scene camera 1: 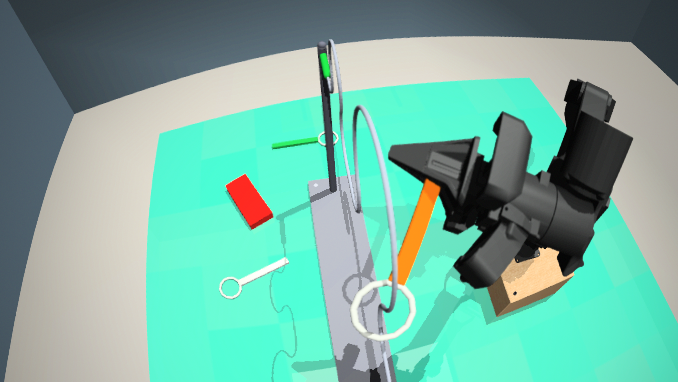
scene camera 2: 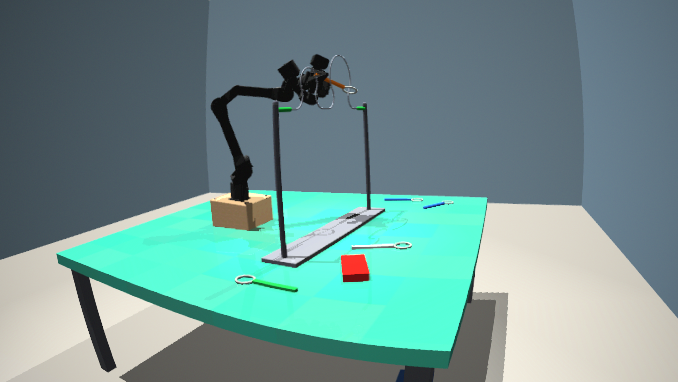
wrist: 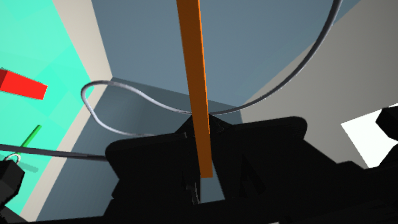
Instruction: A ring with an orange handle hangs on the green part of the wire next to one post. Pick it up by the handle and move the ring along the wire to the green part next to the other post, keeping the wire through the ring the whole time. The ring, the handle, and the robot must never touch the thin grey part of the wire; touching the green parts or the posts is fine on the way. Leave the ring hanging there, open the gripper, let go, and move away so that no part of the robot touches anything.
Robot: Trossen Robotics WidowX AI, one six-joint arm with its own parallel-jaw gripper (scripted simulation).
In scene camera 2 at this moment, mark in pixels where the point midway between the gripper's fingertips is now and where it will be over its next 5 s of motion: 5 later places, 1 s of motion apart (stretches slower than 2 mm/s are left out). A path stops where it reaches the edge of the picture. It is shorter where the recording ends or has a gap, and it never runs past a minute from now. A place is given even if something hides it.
My gripper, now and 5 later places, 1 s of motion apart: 327, 73; 325, 95; 332, 126; 341, 139; 351, 145; 355, 144
